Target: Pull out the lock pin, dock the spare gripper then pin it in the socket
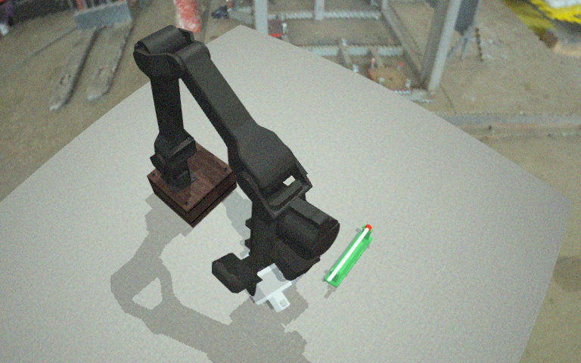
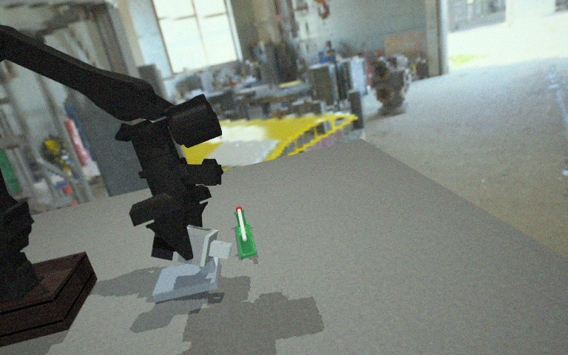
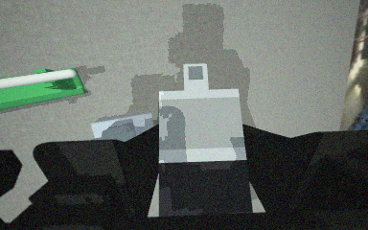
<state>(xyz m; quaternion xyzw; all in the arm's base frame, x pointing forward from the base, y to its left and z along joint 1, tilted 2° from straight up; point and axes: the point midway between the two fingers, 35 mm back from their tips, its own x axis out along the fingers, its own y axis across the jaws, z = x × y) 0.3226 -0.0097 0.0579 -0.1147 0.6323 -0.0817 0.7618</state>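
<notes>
The spare gripper is 1 cm above my gripper tip. Round my gripper tip: socket 7 cm to the left, 4 cm below, 4 cm behind; then green strip 19 cm to the left, 7 cm below, 3 cm ahead.
</notes>
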